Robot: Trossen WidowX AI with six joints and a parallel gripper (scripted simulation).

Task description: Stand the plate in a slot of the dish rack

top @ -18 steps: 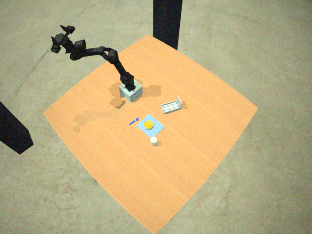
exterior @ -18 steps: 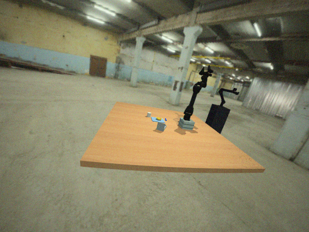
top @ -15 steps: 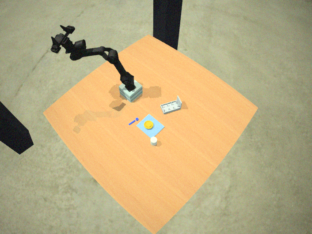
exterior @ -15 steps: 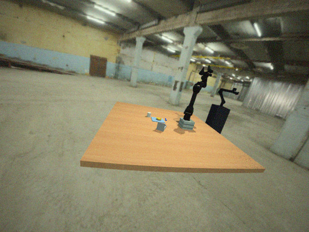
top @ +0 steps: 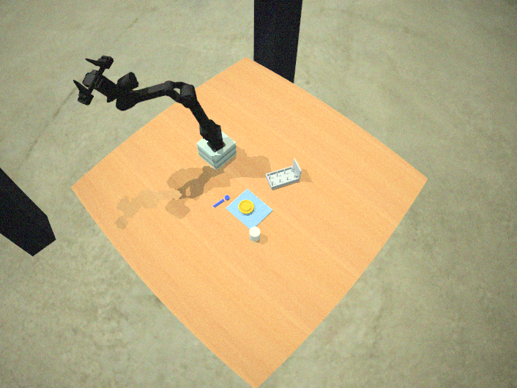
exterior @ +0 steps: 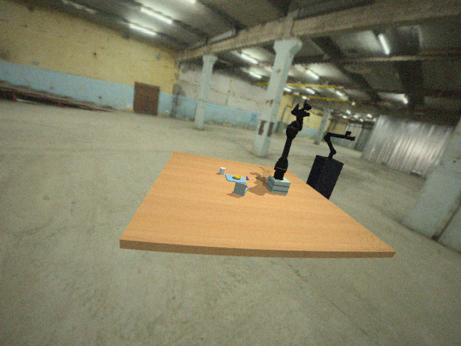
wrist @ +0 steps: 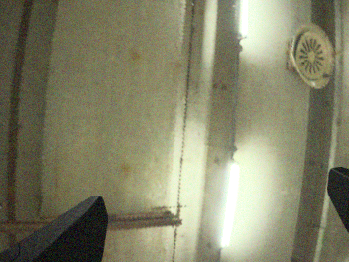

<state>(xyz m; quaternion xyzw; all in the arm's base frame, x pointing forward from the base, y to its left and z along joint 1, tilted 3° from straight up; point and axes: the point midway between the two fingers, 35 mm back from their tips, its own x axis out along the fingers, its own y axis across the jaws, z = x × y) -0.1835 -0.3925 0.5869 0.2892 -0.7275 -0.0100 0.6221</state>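
Now: gripper tip 700 mm above the yellow plate, 450 mm short of it and 360 mm to the right of it. Round my gripper tip: grey dish rack: 690 mm below, 570 mm to the left, 430 mm ahead; blue spoon: 710 mm below, 360 mm ahead, 300 mm to the left; white cup: 690 mm below, 570 mm ahead, 310 mm to the left.
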